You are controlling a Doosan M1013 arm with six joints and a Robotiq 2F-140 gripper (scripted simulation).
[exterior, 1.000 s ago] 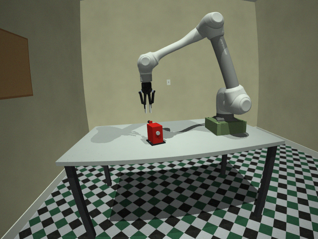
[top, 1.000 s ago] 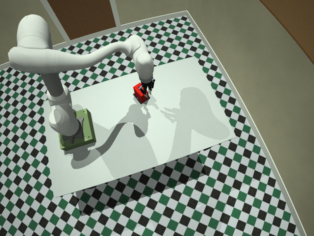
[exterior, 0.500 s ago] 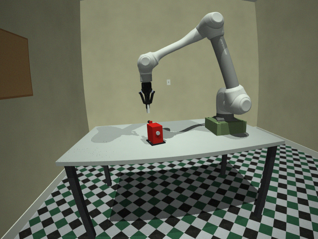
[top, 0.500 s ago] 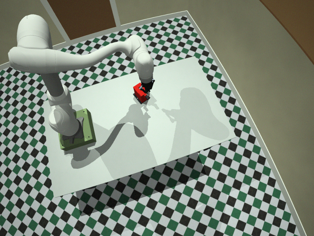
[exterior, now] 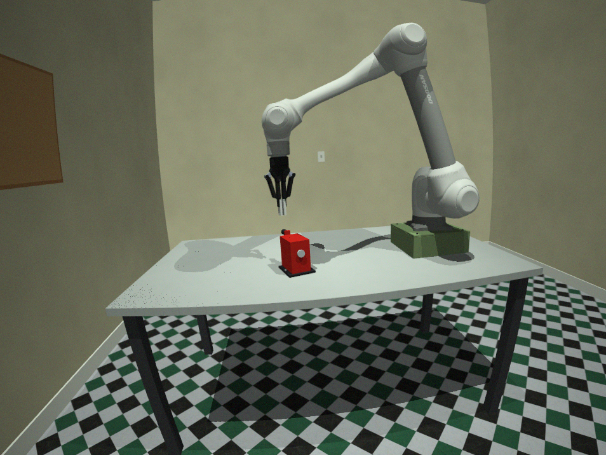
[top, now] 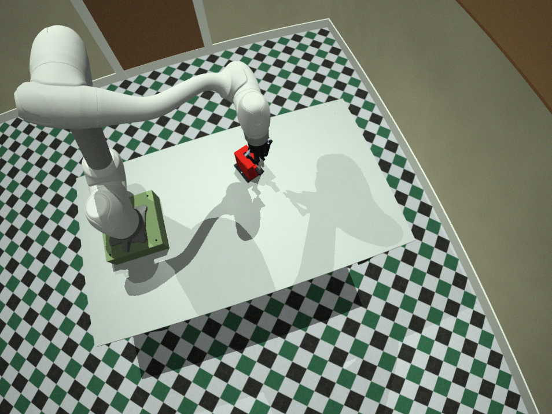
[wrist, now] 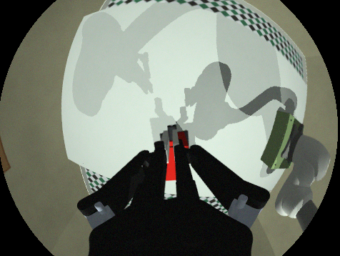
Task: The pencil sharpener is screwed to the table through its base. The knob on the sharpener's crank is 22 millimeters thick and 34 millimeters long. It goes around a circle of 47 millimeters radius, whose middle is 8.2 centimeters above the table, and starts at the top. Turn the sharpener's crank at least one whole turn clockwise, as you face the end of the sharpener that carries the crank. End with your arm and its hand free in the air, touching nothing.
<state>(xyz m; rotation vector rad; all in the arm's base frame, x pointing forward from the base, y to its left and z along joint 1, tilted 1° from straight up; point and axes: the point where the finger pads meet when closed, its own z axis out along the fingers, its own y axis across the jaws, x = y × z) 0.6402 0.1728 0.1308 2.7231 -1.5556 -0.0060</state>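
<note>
The dark crank knob is 100 mm below my hand, 10 mm to the left of it and 10 mm behind it.
</note>
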